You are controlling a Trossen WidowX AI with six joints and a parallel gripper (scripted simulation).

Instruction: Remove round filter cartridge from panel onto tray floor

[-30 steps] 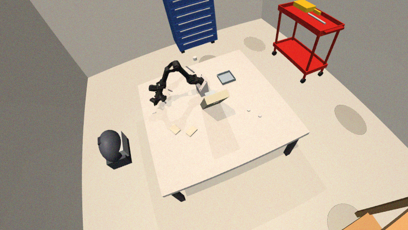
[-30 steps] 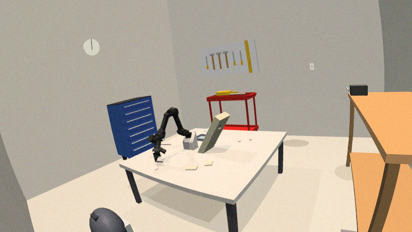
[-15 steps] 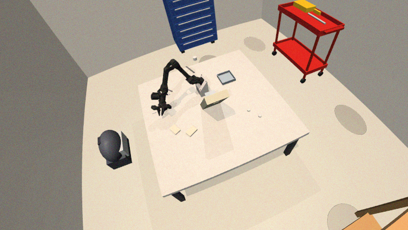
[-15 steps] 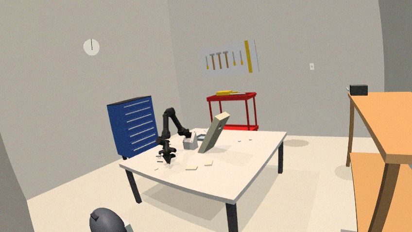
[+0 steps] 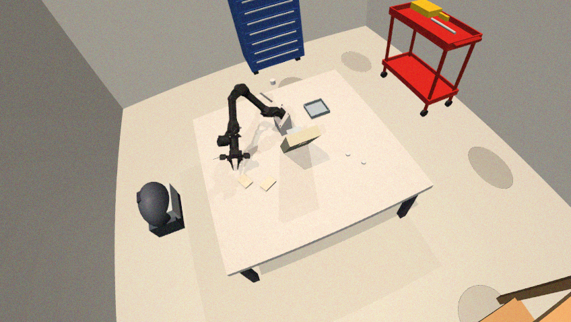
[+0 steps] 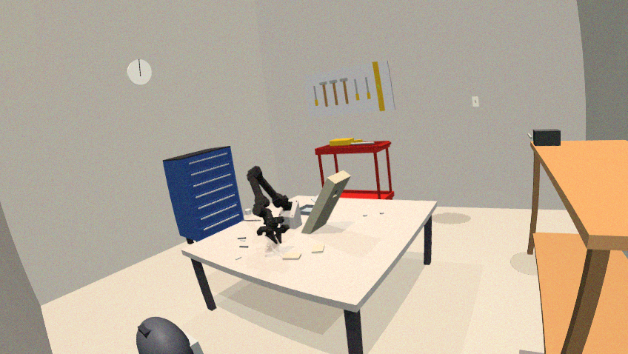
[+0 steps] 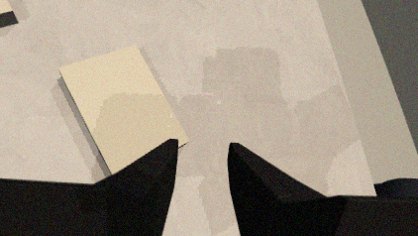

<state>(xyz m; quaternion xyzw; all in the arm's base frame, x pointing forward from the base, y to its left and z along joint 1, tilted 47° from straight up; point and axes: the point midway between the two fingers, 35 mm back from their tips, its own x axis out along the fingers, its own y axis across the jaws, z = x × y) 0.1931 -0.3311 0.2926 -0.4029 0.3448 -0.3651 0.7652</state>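
The round grey filter cartridge is 40 cm to the left of my gripper tip, 18 cm above it and 14 cm ahead of it. The rest, counted from my gripper tip: grey tray: 74 cm to the left, 23 cm behind, 8 cm below.
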